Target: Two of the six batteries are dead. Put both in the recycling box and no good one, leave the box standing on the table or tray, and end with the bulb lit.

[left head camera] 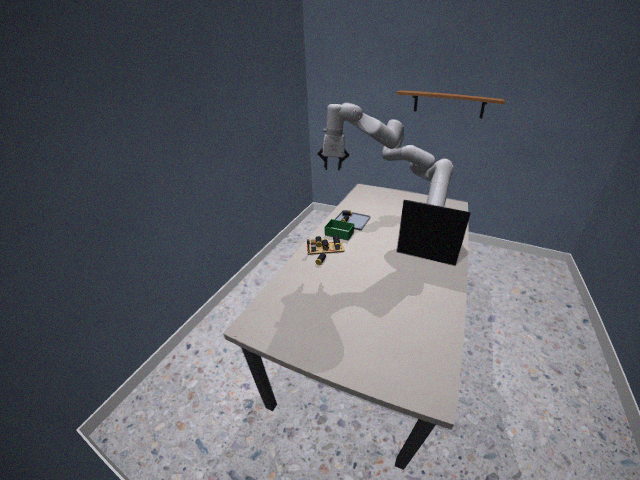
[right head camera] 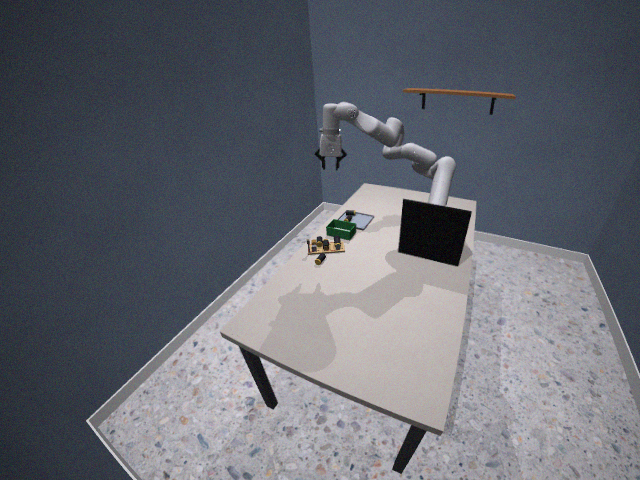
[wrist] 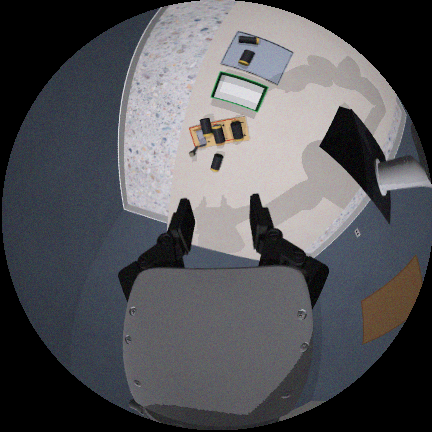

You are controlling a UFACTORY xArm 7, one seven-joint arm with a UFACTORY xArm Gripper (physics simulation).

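Frame: origin at the arm's base, x ahead, y left, z up, level; metres.
Where they show: gripper, fingertip midpoint: [left head camera: 332, 169] [right head camera: 330, 169] [wrist: 220, 207]; arm's base, origin of the base link: [left head camera: 433, 213] [right head camera: 435, 213] [wrist: 379, 176].
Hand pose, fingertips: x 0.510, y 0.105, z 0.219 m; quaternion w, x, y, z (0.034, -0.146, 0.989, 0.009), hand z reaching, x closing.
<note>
Things, the pixels of their top centre, and the offset from my fingertips. "spot": a spot on its surface instead. Level surfaces: height alone.
- green recycling box, middle of its top: [wrist: 239, 90] [right head camera: 341, 225] [left head camera: 339, 225] dz -0.387, dx +0.002, dy -0.128 m
- wooden circuit board, surface spot: [wrist: 244, 121] spot: dz -0.437, dx -0.042, dy -0.021 m
- loose battery, middle of its top: [wrist: 215, 163] [right head camera: 320, 256] [left head camera: 320, 256] dz -0.412, dx +0.021, dy +0.158 m
- grey-blue tray, middle of its top: [wrist: 258, 53] [right head camera: 354, 218] [left head camera: 351, 219] dz -0.434, dx -0.028, dy -0.303 m
- table, its level: dz -0.446 m
My gripper [left head camera: 332, 166] [right head camera: 330, 165] [wrist: 220, 207] is open and empty, high above the table. The green recycling box [left head camera: 339, 230] [right head camera: 340, 230] [wrist: 215, 86] stands upright; no battery shows inside it in the wrist view. The wooden circuit board [left head camera: 331, 251] [right head camera: 332, 251] [wrist: 244, 121] carries three black batteries: one at its left [wrist: 205, 125], one in the middle [wrist: 218, 134] and one at its right [wrist: 237, 130]. A loose battery [left head camera: 321, 258] [right head camera: 320, 258] [wrist: 216, 162] lies on the table beside the board. Two batteries [wrist: 248, 40] [wrist: 246, 57] lie on the tray. I cannot make out a lit bulb.
The grey-blue tray [left head camera: 360, 222] [right head camera: 363, 221] [wrist: 278, 59] lies beyond the box on the table [left head camera: 372, 330] [right head camera: 372, 330] [wrist: 280, 145]. A black panel [left head camera: 433, 232] [right head camera: 434, 232] [wrist: 355, 150] stands near the arm's base. A wooden shelf [left head camera: 449, 96] [right head camera: 457, 93] [wrist: 392, 305] is on the wall.
</note>
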